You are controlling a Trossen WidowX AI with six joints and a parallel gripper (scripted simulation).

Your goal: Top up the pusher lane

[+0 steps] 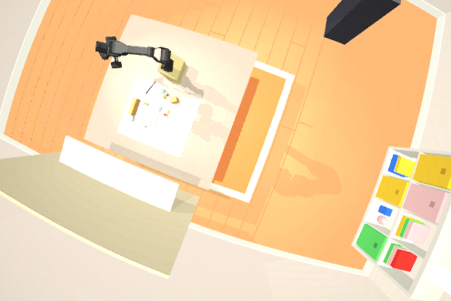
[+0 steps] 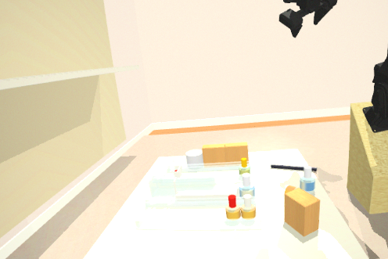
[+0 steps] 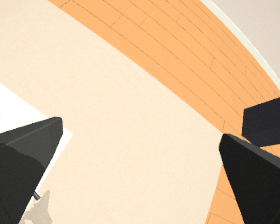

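Right now the dark rod is 90 mm ahead of my gripper tip, 100 mm to the left of it and 410 mm below it. Round my gripper tip: clear sprung lane 400 mm ahead, 210 mm to the left, 400 mm below.
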